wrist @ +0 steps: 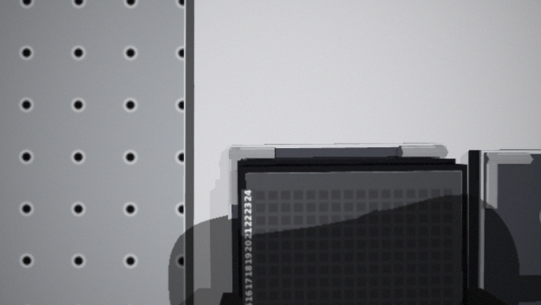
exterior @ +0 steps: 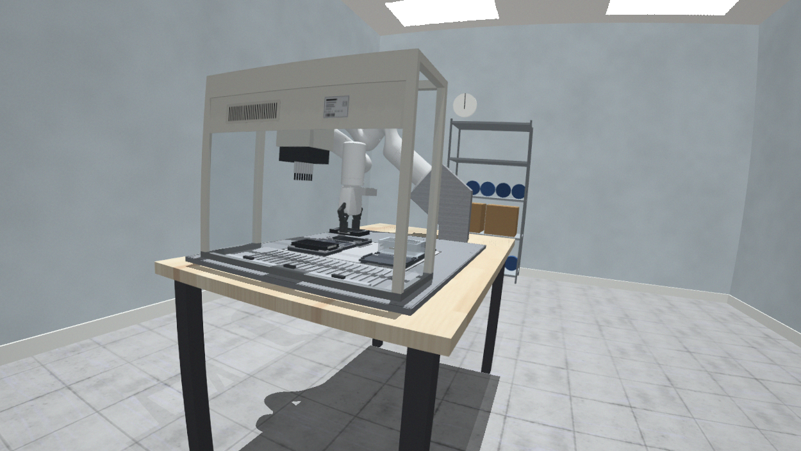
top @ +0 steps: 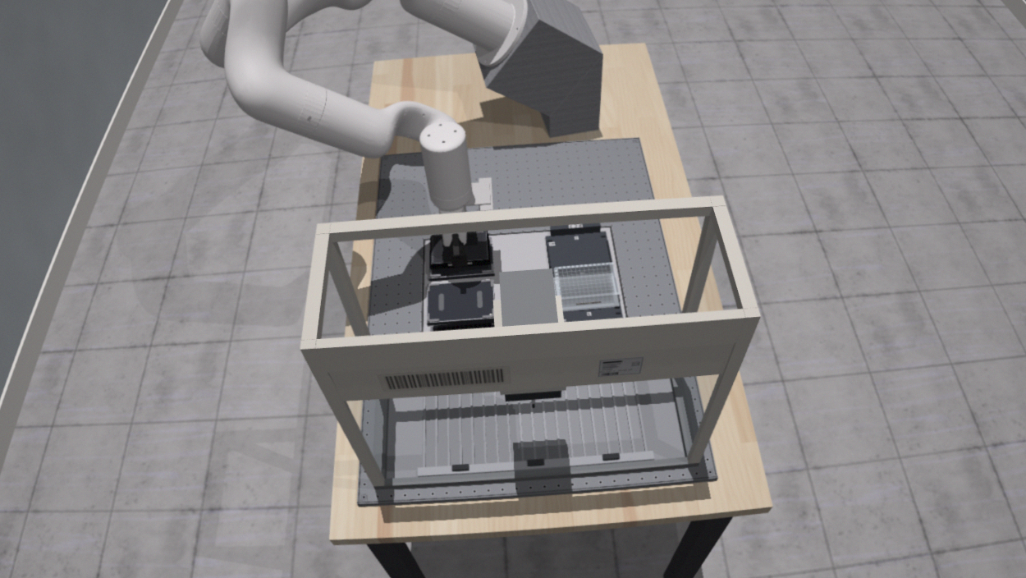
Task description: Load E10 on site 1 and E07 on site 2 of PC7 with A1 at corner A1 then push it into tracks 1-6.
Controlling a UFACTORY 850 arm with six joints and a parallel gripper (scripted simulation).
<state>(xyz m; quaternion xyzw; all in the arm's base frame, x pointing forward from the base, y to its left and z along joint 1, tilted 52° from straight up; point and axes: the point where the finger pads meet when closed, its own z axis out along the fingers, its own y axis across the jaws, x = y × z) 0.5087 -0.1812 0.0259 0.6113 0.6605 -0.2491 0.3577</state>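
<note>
The nest S1 is 50 mm below my hand. Also, from my hand: dark plate carrier PC7: 260 mm to the left, 120 mm ahead, 40 mm below; then black 96-well plate E01: 220 mm ahead, 30 mm below; then nest S2: 110 mm ahead, 50 mm below.
</note>
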